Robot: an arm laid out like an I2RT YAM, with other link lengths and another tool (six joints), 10 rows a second.
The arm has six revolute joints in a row. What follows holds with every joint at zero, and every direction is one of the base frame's. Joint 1 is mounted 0.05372 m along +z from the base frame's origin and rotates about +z. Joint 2 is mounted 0.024 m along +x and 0.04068 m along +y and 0.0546 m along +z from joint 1 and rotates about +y. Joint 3 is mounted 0.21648 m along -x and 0.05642 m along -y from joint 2 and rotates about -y. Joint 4 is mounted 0.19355 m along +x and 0.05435 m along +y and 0.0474 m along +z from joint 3 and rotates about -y. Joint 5 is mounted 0.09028 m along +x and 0.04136 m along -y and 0.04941 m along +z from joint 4 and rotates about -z. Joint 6 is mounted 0.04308 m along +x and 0.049 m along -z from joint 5 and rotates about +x. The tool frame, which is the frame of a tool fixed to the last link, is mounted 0.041 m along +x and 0.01 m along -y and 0.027 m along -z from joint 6; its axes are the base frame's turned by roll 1.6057, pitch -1.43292 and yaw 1.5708 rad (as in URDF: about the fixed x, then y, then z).
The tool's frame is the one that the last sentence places.
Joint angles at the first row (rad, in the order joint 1, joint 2, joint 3, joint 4, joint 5, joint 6):
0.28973 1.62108 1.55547 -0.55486 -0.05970 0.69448
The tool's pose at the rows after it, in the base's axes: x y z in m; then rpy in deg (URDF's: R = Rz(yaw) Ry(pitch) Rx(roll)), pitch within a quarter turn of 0, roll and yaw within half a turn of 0:
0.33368 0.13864 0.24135 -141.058 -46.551 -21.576
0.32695 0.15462 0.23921 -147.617 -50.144 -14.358
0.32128 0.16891 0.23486 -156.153 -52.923 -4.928
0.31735 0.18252 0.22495 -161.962 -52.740 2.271
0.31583 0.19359 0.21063 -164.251 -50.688 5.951
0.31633 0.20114 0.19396 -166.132 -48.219 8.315
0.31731 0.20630 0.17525 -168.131 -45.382 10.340
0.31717 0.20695 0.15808 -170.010 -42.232 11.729
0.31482 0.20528 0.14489 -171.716 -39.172 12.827
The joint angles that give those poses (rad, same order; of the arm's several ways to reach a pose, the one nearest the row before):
0.36909 1.62146 1.55965 -0.52088 -0.04787 0.62390
0.44078 1.62337 1.55661 -0.51936 0.03261 0.55905
0.50566 1.63522 1.55552 -0.51789 0.10434 0.48277
0.55371 1.66419 1.55548 -0.51900 0.13599 0.44308
0.58157 1.70541 1.55551 -0.52015 0.13486 0.43622
0.59758 1.75306 1.55546 -0.52054 0.13448 0.43622
0.60751 1.80533 1.55547 -0.52320 0.13486 0.43584
0.60902 1.84918 1.55542 -0.53919 0.13445 0.43621
0.60904 1.87935 1.55548 -0.56706 0.13486 0.43622

